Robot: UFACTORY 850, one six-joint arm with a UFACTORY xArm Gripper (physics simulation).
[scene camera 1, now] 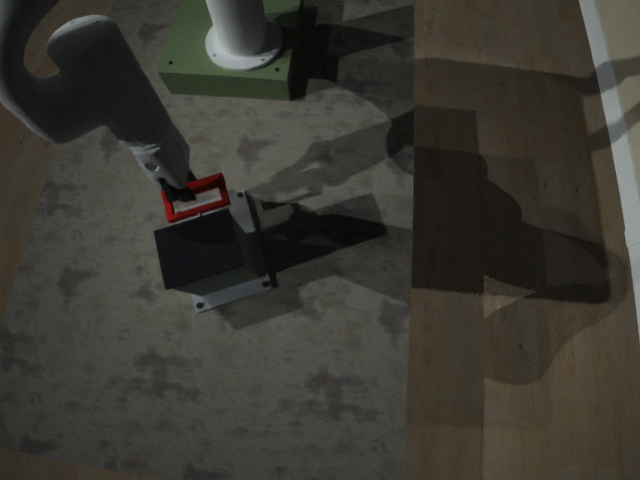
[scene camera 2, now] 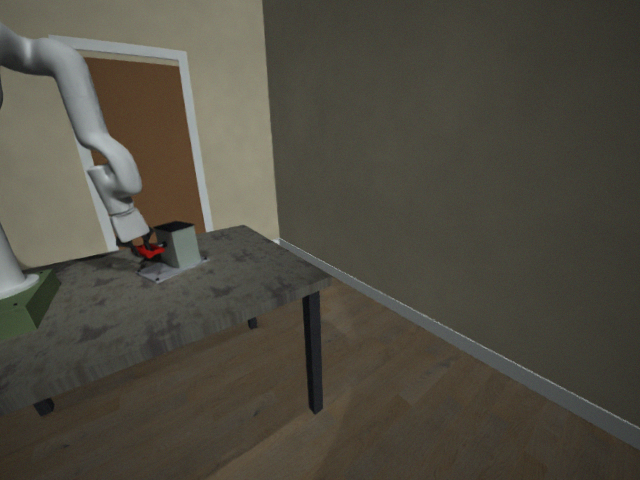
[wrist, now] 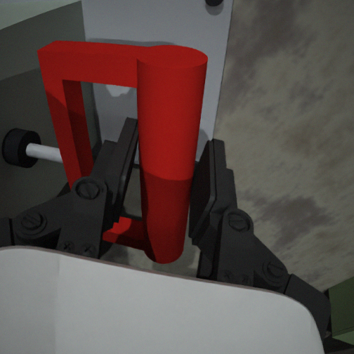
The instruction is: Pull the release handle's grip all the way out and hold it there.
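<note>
The release handle is a red rectangular frame with a thick round grip [scene camera 1: 209, 182] [scene camera 2: 150, 252] [wrist: 169, 125]. It stands out from the side of a grey-green box [scene camera 1: 199, 248] [scene camera 2: 184, 246] with a dark top. In the wrist view a short stretch of pale rod [wrist: 44, 152] shows between the black collar [wrist: 21, 147] and the red frame. My gripper [scene camera 1: 180, 192] [wrist: 168, 151] has one finger inside the frame and one outside. It is shut on the grip near its middle; a narrow gap shows beside the lower part of the inner pad. The lower fingers are small and partly hidden in the scene views.
The box stands on a light baseplate [scene camera 1: 242, 209] [scene camera 2: 155, 273] [wrist: 150, 20] with dark bolts, on the mottled grey table [scene camera 1: 320, 361] [scene camera 2: 232, 289]. The arm's green base block [scene camera 1: 227, 84] [scene camera 2: 45, 299] stands on the handle's side of the box. A brown door [scene camera 2: 149, 134] is behind the table.
</note>
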